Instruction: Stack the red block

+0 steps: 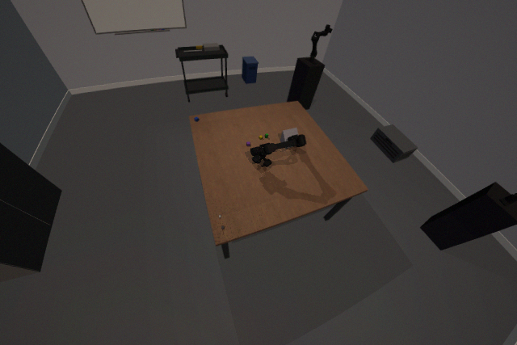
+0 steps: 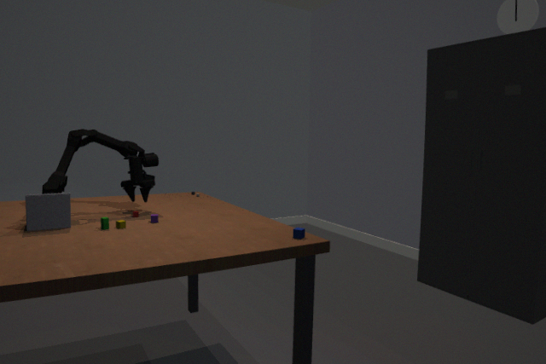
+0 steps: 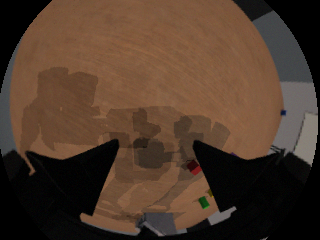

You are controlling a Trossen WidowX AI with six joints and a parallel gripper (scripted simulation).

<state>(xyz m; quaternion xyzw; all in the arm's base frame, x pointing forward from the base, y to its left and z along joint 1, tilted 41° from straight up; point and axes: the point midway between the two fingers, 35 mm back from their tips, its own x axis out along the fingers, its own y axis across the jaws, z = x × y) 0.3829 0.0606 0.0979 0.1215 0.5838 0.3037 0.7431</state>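
The red block is 5 cm behind my gripper tip, 11 cm to the right of it and 3 cm below it. Also, from my gripper tip: blue block (33 cm ahead, 75 cm to the right, 3 cm below); yellow block (17 cm behind, 29 cm to the right, 3 cm below); purple block (2 cm behind, 25 cm to the right, 3 cm below).
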